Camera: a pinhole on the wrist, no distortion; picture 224 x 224 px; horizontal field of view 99.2 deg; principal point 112.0 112.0 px. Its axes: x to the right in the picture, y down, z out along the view. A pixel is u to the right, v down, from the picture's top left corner.
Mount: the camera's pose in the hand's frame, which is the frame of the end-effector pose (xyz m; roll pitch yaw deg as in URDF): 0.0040 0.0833 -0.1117 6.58 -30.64 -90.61
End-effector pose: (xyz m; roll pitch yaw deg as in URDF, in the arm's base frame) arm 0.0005 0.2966 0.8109 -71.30 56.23 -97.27
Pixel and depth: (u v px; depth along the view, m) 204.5 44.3 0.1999
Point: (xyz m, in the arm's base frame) 0.1469 0.3381 0.9644
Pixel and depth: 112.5 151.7 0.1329
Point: 0.0682 0.3822 0.6948
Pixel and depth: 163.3 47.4 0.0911
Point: 0.0270 0.4022 0.8201
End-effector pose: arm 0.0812 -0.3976 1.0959 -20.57 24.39 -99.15
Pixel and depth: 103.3 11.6 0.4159
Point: 0.4919 -0.0502 1.3493
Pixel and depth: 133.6 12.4 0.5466
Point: 0.4899 0.0041 1.5902
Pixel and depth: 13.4 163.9 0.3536
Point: 0.6204 -0.5550 0.8618
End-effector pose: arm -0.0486 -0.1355 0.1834 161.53 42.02 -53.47
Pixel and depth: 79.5 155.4 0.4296
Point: -0.3853 -0.4833 0.0428
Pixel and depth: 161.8 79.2 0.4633
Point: -0.4534 0.0389 0.0701
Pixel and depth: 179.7 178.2 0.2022
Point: -0.1331 -0.2104 0.0148
